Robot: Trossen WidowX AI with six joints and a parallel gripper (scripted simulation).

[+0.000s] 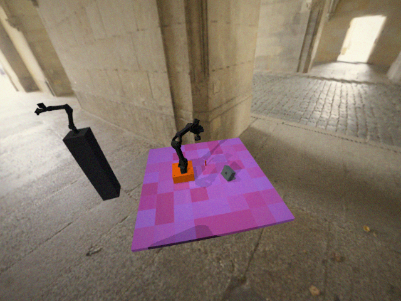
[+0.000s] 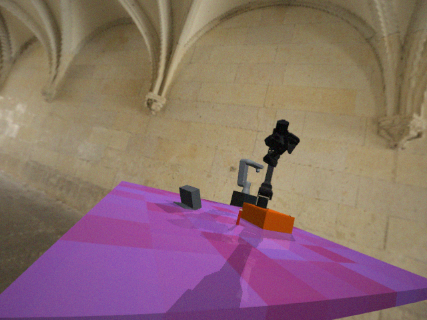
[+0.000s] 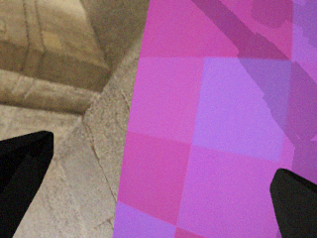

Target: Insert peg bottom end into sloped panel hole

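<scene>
Right now the red square peg is 28 cm below my gripper tip, 16 cm to the right of it and 1 cm ahead of it. The rest, counted from my gripper tip: grey sloped panel (42 cm to the right, 28 cm below, 17 cm ahead).
</scene>
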